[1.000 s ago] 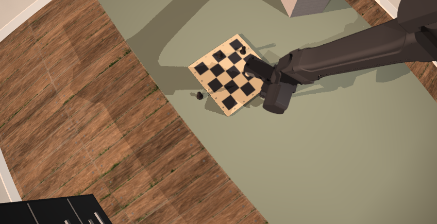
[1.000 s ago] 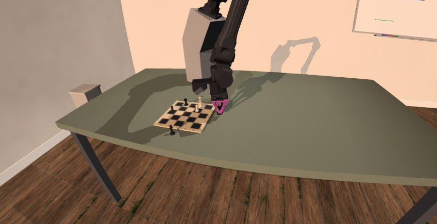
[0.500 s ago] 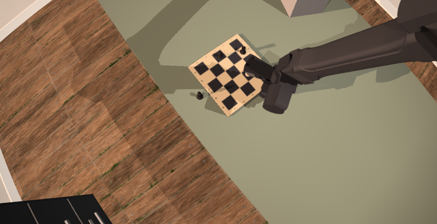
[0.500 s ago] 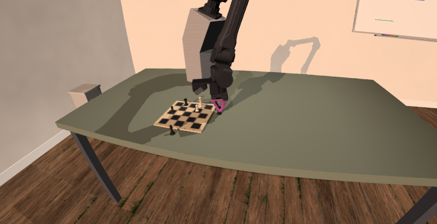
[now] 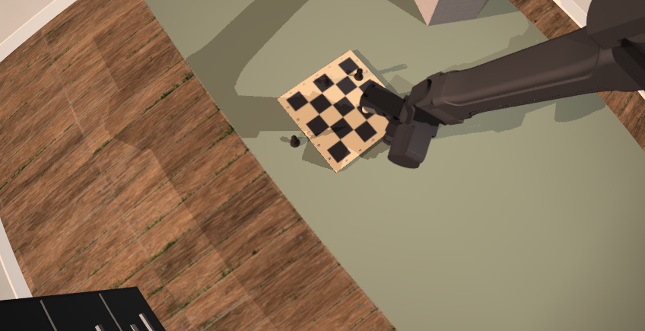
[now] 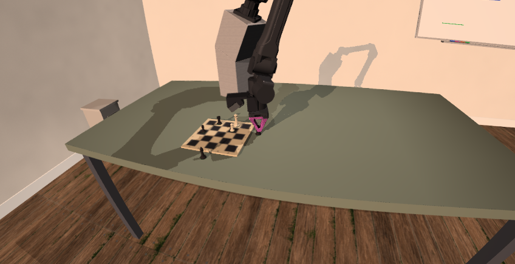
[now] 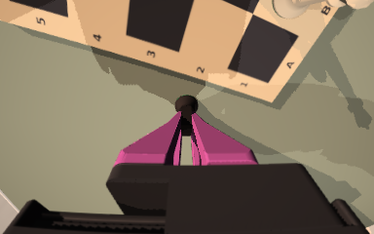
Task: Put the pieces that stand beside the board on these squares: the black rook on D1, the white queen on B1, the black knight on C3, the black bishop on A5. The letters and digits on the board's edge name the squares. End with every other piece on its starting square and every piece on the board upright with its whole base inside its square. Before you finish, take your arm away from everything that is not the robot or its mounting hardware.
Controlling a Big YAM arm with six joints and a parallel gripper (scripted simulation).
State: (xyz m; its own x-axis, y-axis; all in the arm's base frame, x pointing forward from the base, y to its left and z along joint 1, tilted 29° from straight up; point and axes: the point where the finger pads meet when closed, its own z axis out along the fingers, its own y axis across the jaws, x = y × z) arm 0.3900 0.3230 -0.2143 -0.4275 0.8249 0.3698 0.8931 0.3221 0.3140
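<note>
My hand is 6 cm short of the chessboard, 14 cm to the left of it and 2 cm above it. Also, from my hand: small white piece (2 cm ahead, 11 cm to the right); white queen (2 cm behind, 11 cm to the right, 1 cm above).
</note>
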